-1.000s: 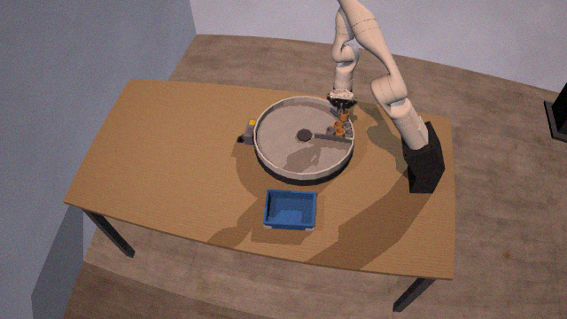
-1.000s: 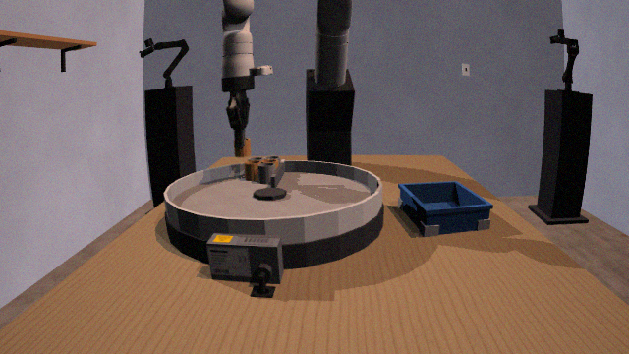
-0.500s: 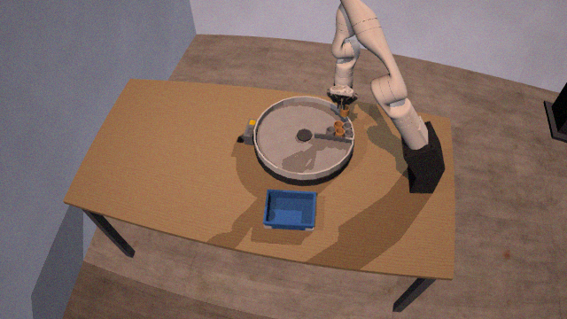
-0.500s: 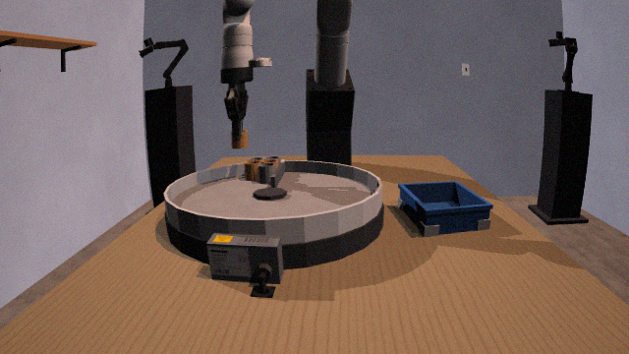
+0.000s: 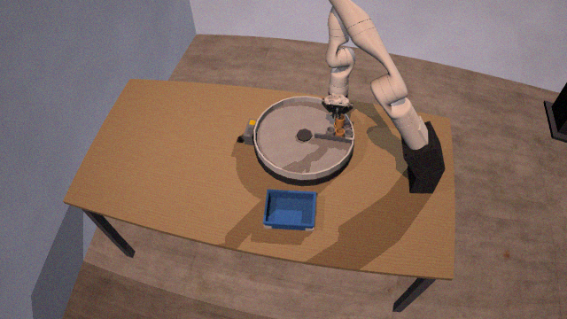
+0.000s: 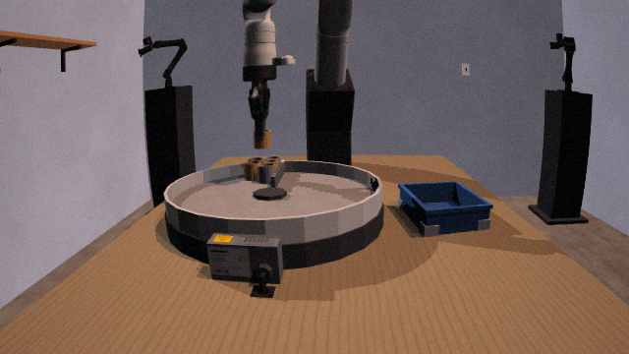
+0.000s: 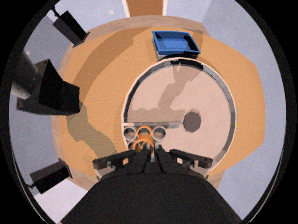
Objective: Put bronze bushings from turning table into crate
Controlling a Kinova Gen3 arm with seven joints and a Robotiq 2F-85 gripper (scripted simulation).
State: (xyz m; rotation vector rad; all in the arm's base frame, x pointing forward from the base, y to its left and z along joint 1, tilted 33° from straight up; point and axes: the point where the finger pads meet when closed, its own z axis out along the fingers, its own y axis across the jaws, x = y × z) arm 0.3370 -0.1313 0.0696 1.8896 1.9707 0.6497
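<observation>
Now: the blue crate 9 cm ahead of my hand, 39 cm to the left of it and 14 cm below it.
</observation>
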